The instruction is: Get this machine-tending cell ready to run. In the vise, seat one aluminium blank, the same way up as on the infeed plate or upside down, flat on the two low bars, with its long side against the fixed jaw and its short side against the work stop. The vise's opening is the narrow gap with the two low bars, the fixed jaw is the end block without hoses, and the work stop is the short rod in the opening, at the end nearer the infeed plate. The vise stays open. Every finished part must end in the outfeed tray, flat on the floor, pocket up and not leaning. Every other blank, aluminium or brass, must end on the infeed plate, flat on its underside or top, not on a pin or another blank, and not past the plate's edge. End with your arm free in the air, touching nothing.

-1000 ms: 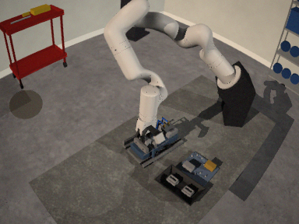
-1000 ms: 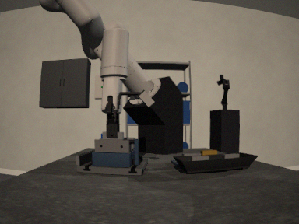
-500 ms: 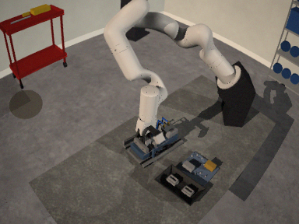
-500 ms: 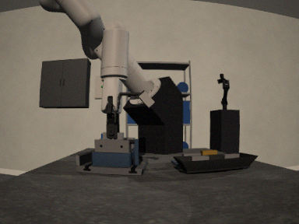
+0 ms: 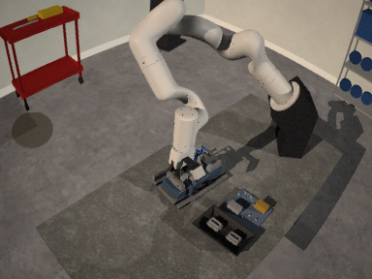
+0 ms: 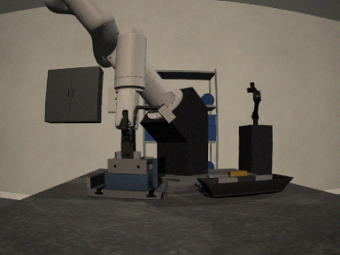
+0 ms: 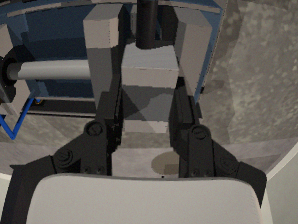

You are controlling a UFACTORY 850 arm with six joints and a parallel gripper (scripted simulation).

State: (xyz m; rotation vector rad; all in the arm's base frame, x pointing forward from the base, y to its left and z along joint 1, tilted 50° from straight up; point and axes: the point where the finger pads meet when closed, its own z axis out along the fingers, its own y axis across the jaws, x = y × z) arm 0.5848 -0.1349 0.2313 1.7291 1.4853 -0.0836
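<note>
Now: hand 8 cm above the vise, 7 cm past it and 2 cm to the right of it. The rest, counted from my hand: brass blank: 37 cm to the left, 10 cm below, 9 cm behind.
</note>
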